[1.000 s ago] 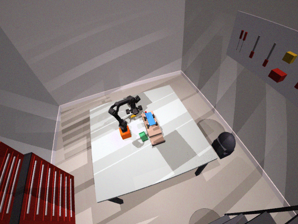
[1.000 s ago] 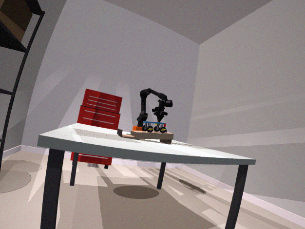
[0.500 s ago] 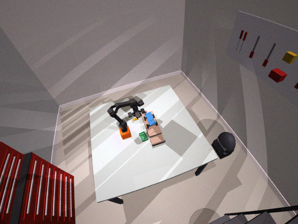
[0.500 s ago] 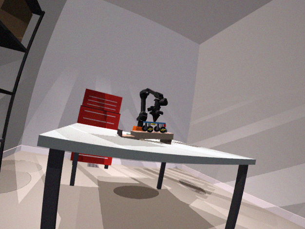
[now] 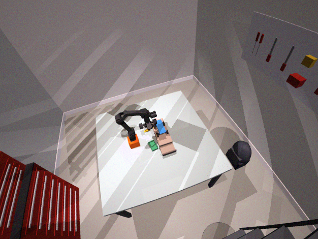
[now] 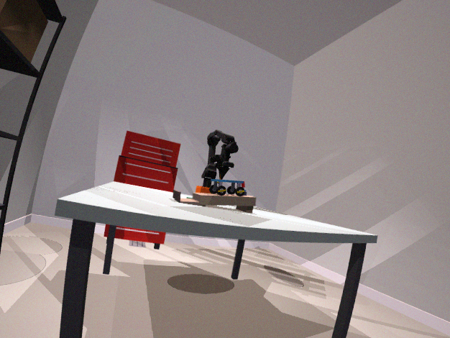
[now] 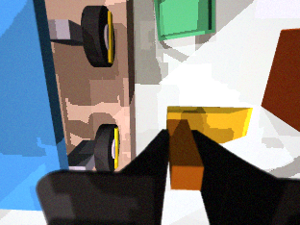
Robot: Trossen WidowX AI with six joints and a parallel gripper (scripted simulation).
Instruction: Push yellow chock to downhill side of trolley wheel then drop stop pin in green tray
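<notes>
Right now the red-headed stop pin is 11 cm ahead of my gripper tip, 10 cm to the left of it and 3 cm below it. Also, from my gripper tip: blue-topped trolley: 12 cm ahead, 5 cm below, 1 cm to the right; tan ramp: 12 cm below, 12 cm ahead, 2 cm to the right; green tray: 17 cm below, 12 cm to the right, 2 cm behind.
</notes>
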